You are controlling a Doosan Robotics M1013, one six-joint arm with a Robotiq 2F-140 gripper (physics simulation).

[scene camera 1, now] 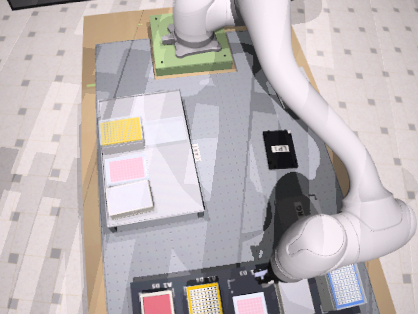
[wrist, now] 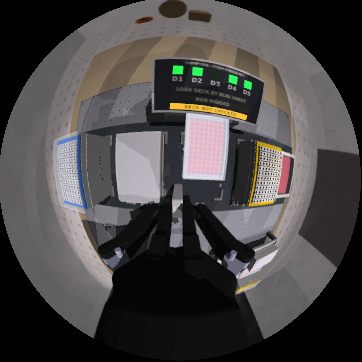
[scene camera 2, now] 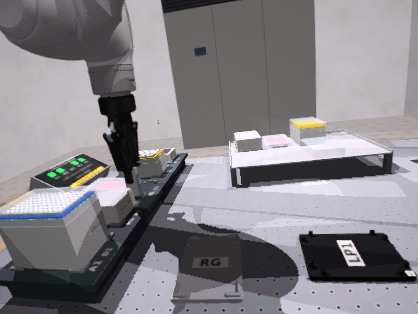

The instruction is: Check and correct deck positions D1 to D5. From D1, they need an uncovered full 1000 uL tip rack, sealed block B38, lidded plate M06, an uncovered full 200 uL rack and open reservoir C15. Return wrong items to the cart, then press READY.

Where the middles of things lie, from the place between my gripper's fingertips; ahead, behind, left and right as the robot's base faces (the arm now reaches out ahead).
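The grey RG pad (scene camera 2: 211,268) is 180 mm behind my hand, 50 mm below it and 200 mm to the left of it. I see the black LP1 pad (scene camera 2: 370,256) as well, 50 mm below my hand, 220 mm to the left of it and 410 mm behind it, and the cart shelf (scene camera 1: 173,182) is 230 mm to the right of my hand and 480 mm behind it. My gripper itself is 40 mm below the blue-rimmed tip box (scene camera 2: 60,248), 70 mm short of it and 190 mm to the right of it.
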